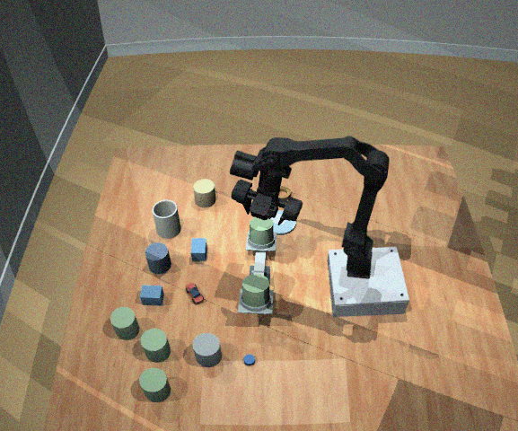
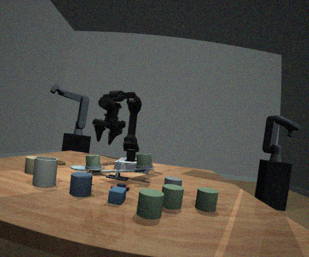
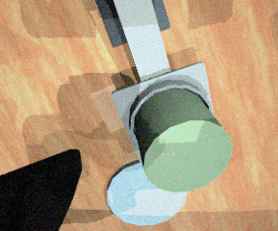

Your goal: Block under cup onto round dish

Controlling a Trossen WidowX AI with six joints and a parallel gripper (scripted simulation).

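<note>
My gripper tip is 120 mm above the pale green block, 40 mm to the left of it and 20 mm short of it. Also, from my gripper tip: balance 130 mm below, 100 mm to the left; then round dish 160 mm below, 140 mm to the right, 20 mm behind; then balance beam 120 mm below, 100 mm to the left.
</note>
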